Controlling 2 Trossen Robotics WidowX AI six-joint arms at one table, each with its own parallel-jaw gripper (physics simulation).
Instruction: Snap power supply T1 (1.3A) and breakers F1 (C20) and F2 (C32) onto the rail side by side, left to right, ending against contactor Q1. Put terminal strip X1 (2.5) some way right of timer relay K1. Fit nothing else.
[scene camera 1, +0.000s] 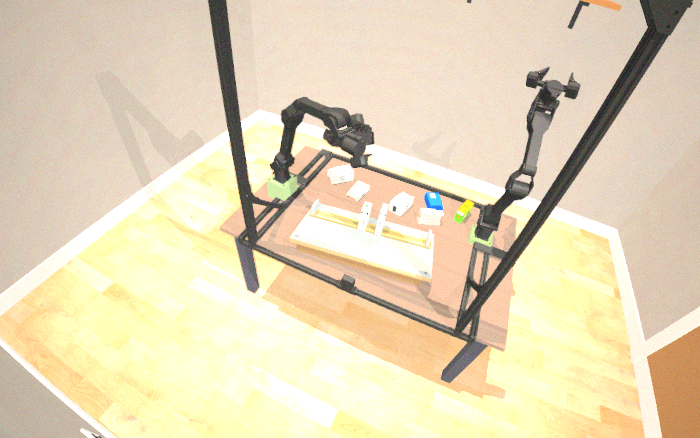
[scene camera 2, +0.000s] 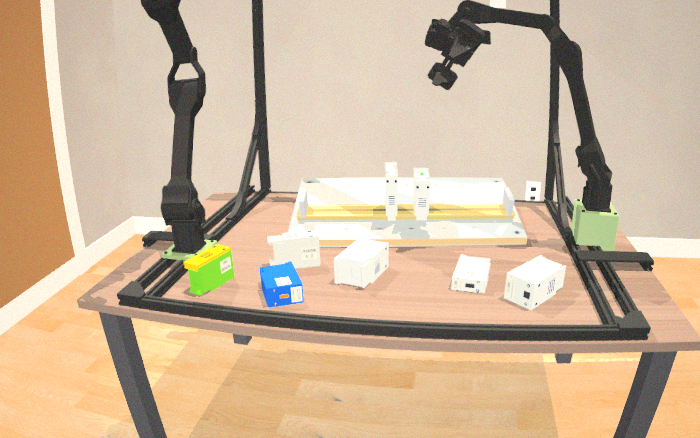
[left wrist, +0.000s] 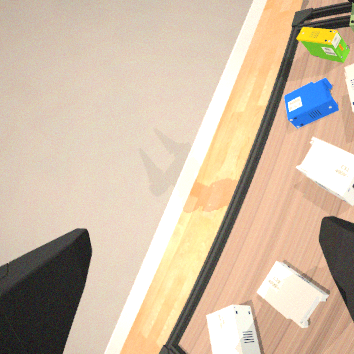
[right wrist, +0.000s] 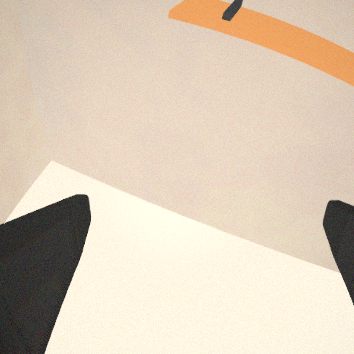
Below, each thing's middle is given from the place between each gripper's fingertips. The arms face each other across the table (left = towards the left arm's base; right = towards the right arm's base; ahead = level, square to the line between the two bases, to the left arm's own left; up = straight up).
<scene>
Now: the yellow rail (scene camera 2: 321, 210) 350 mm below my left hand, 100 mm behind it and 60 mm to the right of it. From my left hand the other things lie so: white baseplate (scene camera 2: 321, 191) 360 mm below, 150 mm behind, 60 mm to the right; white mounting plate with rail (scene camera 2: 508, 201) 340 mm below, 150 mm behind, 60 mm to the right; white box (scene camera 2: 301, 248) 360 mm below, 320 mm to the right, 80 mm ahead.
My right hand is 680 mm above the green-yellow module (scene camera 2: 208, 270), 160 mm to the right of it and 110 mm past it. The rest, counted from my right hand: blue module (left wrist: 311, 101): 700 mm below, 310 mm to the left, 80 mm behind; then yellow rail: 670 mm below, 580 mm to the left, 380 mm behind; then white box: 680 mm below, 320 mm to the left, 210 mm behind.
</scene>
